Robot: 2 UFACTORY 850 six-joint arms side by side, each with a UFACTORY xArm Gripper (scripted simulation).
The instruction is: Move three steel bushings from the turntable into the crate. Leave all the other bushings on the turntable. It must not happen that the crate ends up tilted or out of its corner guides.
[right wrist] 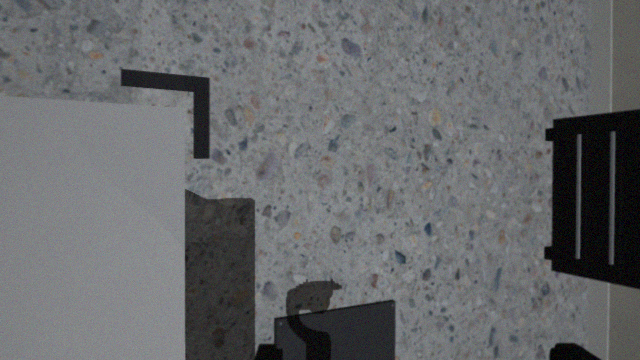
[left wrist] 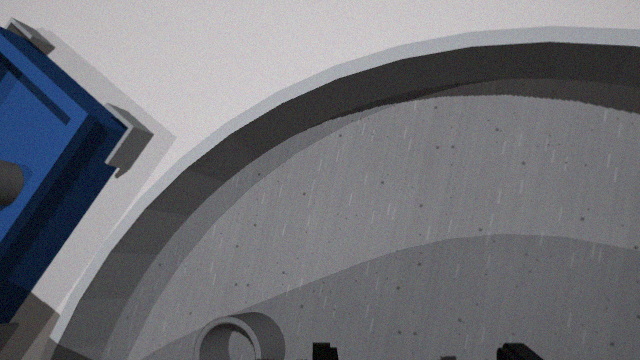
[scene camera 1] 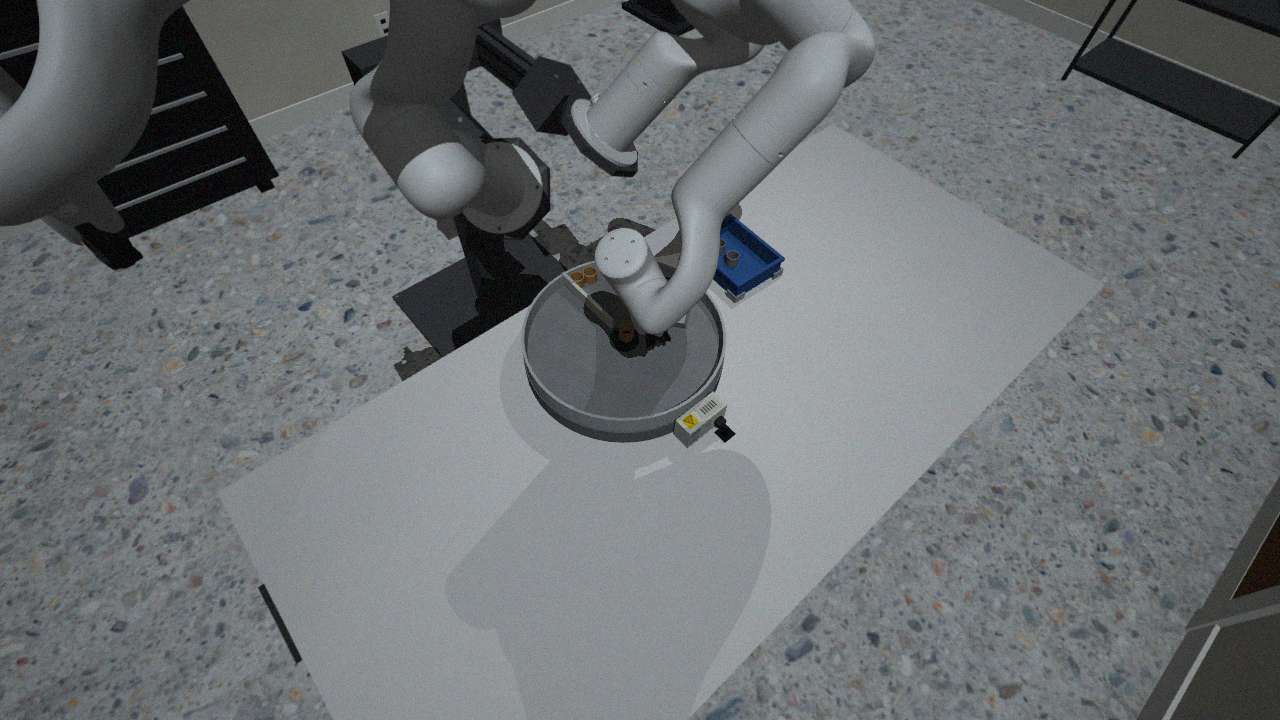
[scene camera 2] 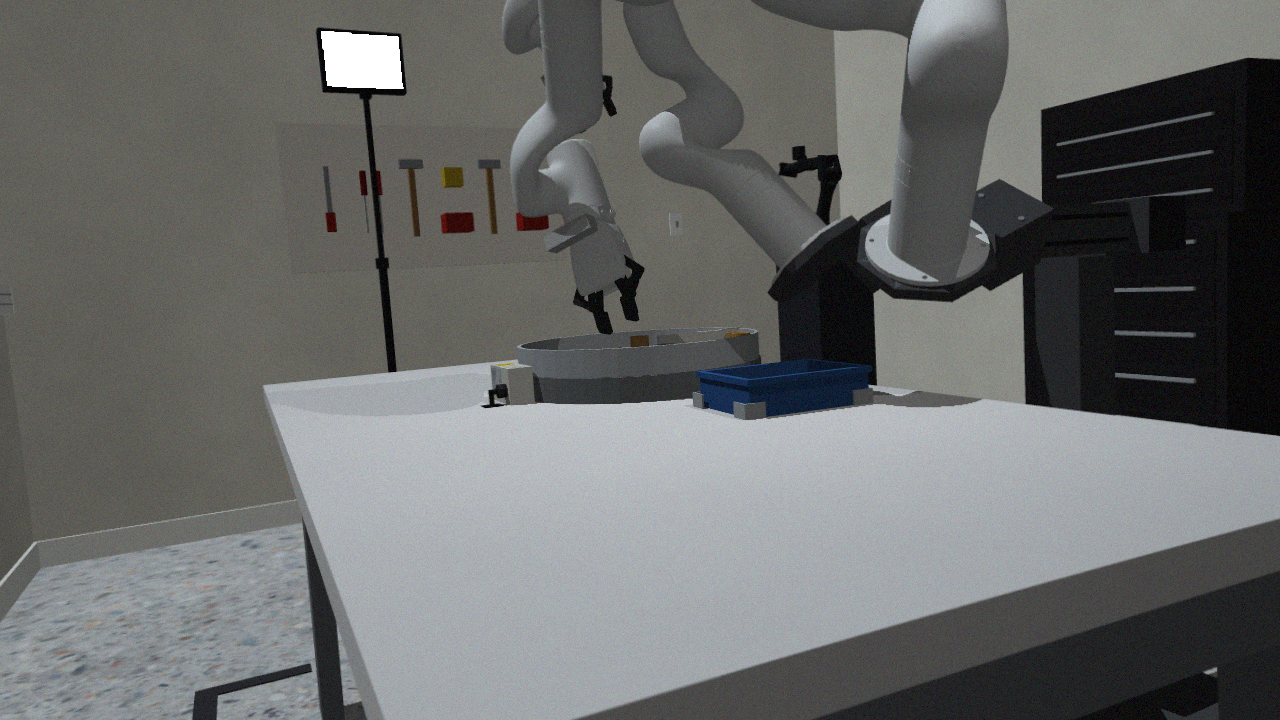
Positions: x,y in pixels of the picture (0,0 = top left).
A blue crate shows in the left wrist view, in scene camera 1 and in scene camera 2 (pixel 797 392); in the right wrist view it is out of frame. The same spot on the blue crate: (left wrist: pixel 62 156) is (scene camera 1: pixel 729 279).
